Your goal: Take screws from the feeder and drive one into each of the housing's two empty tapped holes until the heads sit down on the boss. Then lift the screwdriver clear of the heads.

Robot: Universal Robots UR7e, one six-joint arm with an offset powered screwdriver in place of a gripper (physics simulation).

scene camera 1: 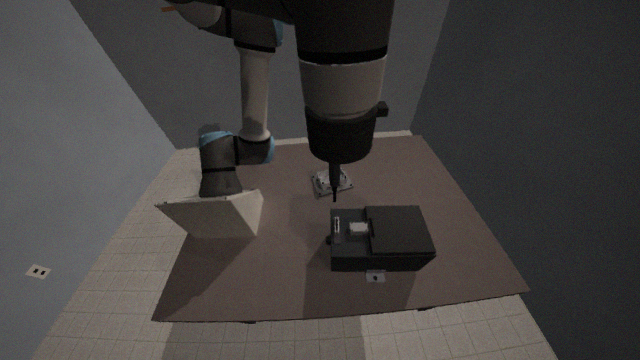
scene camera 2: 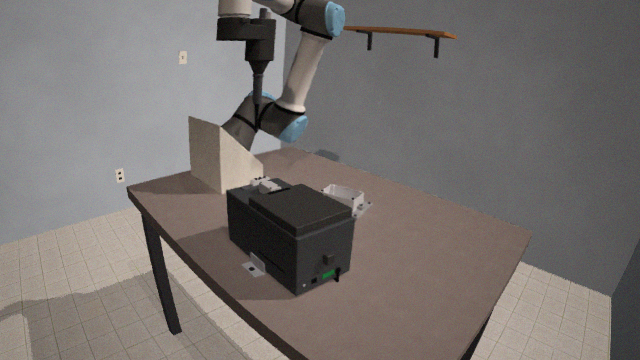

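My screwdriver [scene camera 1: 334,197] [scene camera 2: 257,126] points straight down, its bit tip in the air above the left end of the screw feeder; whether a screw is on the tip is too small to tell. The black feeder [scene camera 1: 400,230] [scene camera 2: 300,207] stands on the table, with a small pale slotted rail [scene camera 1: 336,225] and a white block [scene camera 1: 358,228] [scene camera 2: 269,186] on its top. The pale open-topped housing [scene camera 1: 322,186] [scene camera 2: 356,201] sits behind the feeder. In scene camera 1 the screwdriver hides part of it; in scene camera 2 the feeder does. Its tapped holes cannot be made out.
A beige wedge-shaped pedestal [scene camera 1: 215,217] [scene camera 2: 205,155] carries the arm's base left of the feeder. A small metal bracket [scene camera 1: 375,276] [scene camera 2: 253,268] is at the feeder's side. The brown table [scene camera 1: 240,290] [scene camera 2: 425,270] ends near the walls, and an orange shelf [scene camera 2: 400,31] hangs on one.
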